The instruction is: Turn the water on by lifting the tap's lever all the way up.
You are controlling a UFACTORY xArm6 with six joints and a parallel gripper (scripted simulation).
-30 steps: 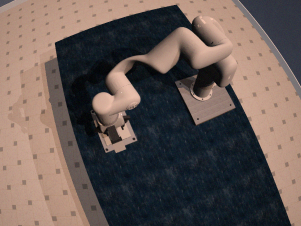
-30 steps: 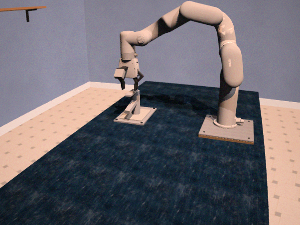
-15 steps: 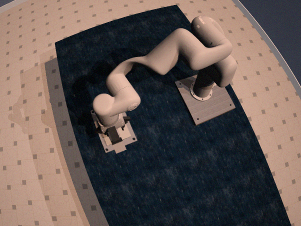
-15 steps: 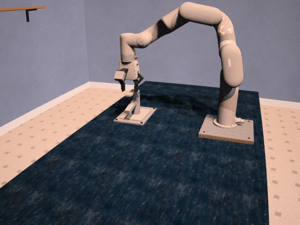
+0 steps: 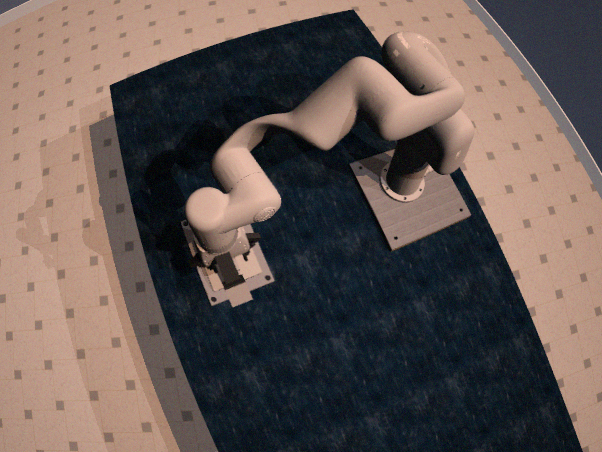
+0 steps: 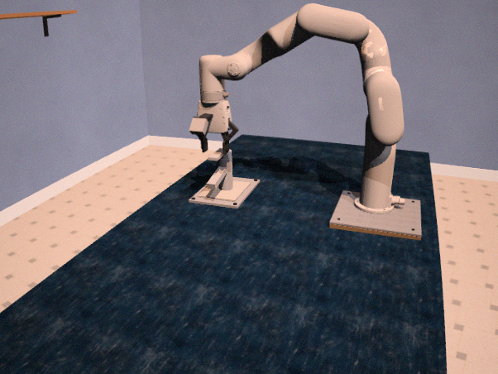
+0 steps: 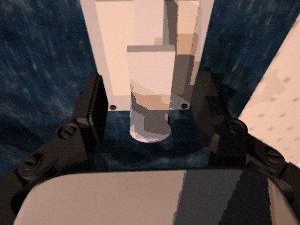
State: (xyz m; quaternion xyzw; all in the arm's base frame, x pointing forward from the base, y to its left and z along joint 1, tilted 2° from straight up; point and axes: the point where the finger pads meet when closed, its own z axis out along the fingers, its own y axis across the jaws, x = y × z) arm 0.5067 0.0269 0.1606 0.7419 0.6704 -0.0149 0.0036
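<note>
Now: the pale lever 6 cm to the right of my hand and 4 cm below it.
</note>
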